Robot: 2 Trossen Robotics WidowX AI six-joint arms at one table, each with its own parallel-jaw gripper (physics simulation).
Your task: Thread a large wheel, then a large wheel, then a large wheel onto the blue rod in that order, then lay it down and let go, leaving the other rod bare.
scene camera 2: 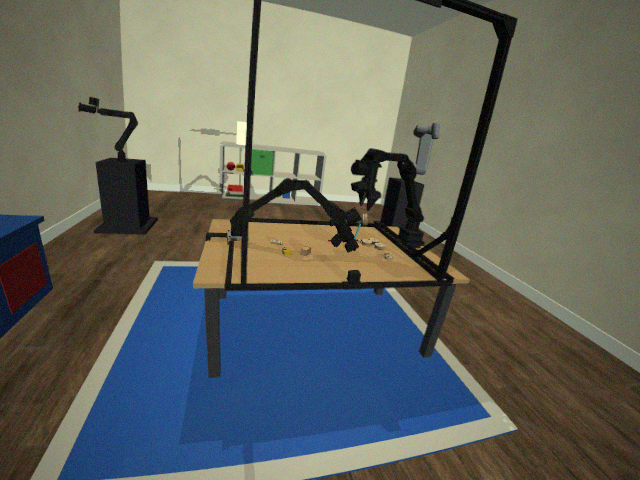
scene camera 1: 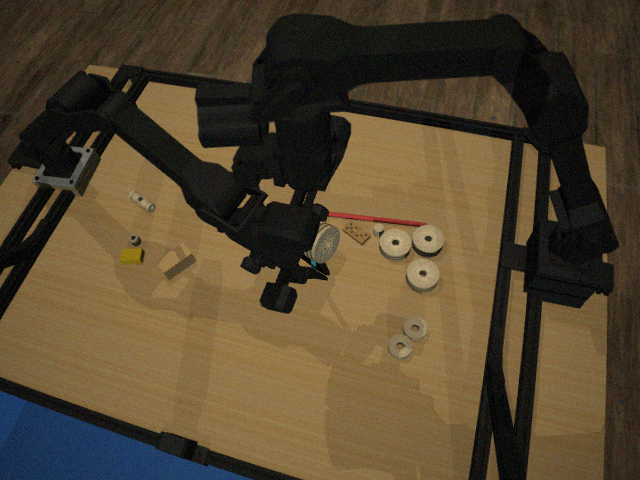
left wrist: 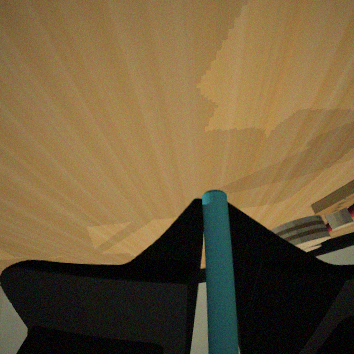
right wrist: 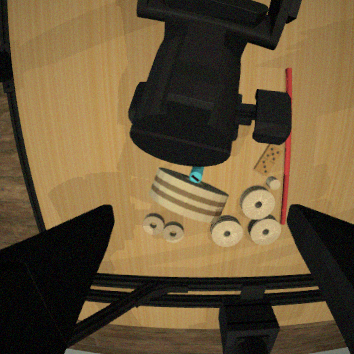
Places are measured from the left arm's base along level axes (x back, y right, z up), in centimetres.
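Where they show: left gripper, fingertip midpoint: (scene camera 2: 354,249) (scene camera 1: 327,276) (left wrist: 207,206); right gripper, fingertip midpoint: (scene camera 2: 364,208) (scene camera 1: 311,216) (right wrist: 201,213); left arm's base, origin of the base link: (scene camera 2: 237,233) (scene camera 1: 63,164); right arm's base, origin of the base link: (scene camera 2: 412,229) (scene camera 1: 570,249) (right wrist: 250,344).
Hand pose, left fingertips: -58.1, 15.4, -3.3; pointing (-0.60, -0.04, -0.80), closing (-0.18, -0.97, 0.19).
Each offset is from my left fingertips to the top centre of the thing, as dx, dy, dz.
My left gripper (scene camera 1: 321,268) (left wrist: 207,206) is shut on the blue rod @(+1.5, +1.2, +18.4) (scene camera 1: 313,264) (scene camera 2: 357,230) (left wrist: 220,280) (right wrist: 196,174), held above the table. A large wheel @(-0.7, +3.3, +20.7) (scene camera 1: 325,243) (scene camera 2: 364,219) (right wrist: 189,196) is in the air close by the rod's upper end, tilted edge-on to the right wrist camera; its hole is hidden and the rod does not show through it. My right gripper (scene camera 1: 305,198) (scene camera 2: 366,204) (right wrist: 201,213) is open above, apart from the wheel. Three large wheels @(-11.0, -7.8, +1.7) (scene camera 1: 395,243) @(-16.7, -9.4, +1.7) (scene camera 1: 428,239) @(-16.3, -2.3, +1.7) (scene camera 1: 422,274) lie flat. The red rod @(-3.1, -13.0, +0.6) (scene camera 1: 372,218) (right wrist: 287,145) lies bare.
Two small wheels @(-15.9, +7.4, +1.0) (scene camera 1: 415,328) @(-13.9, +10.7, +1.0) (scene camera 1: 400,345) lie nearer the front. A holed plate @(-3.8, -9.6, +0.5) (scene camera 1: 356,233) and small cylinder @(-7.7, -10.5, +1.4) (scene camera 1: 378,229) lie beside the red rod. A yellow block @(+36.5, +1.6, +1.2) (scene camera 1: 131,256), wooden block @(+27.4, +1.7, +2.7) (scene camera 1: 179,266), dark-and-white nut @(+37.2, -1.8, +1.4) (scene camera 1: 134,240) and white cylinder @(+39.1, -10.5, +1.5) (scene camera 1: 142,201) lie at the left.
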